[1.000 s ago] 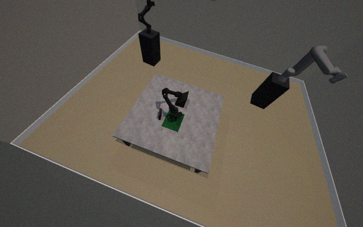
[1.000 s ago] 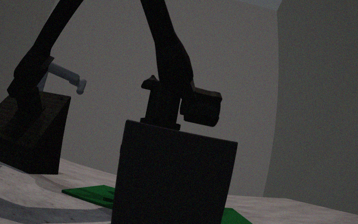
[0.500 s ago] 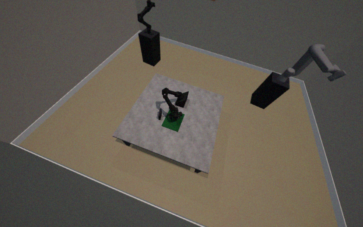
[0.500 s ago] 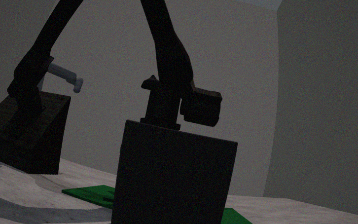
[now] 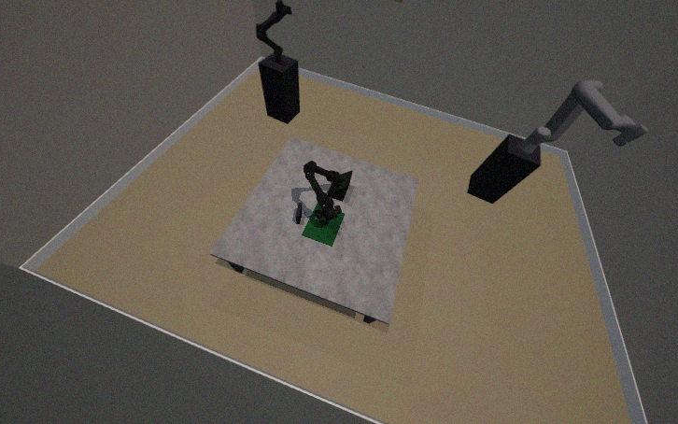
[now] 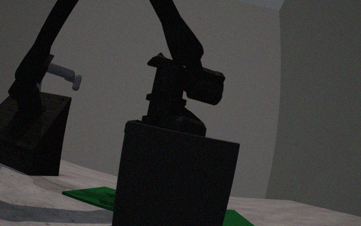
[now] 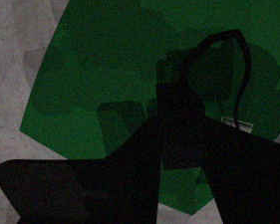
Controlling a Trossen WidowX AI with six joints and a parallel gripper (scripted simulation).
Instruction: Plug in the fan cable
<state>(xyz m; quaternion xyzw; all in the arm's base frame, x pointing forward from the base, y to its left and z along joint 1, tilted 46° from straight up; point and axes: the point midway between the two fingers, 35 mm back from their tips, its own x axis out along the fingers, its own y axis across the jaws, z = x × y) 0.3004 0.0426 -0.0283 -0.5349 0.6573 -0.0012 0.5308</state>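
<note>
Right now the fan header is 80 mm to the right of my gripper tip, 60 mm below it and 20 mm ahead of it. The rest, counted from my gripper tip: green board (80 mm below, 30 mm ahead, 10 mm to the right); then fan (200 mm to the right, 70 mm ahead); then dark fan plug (10 mm above).
</note>
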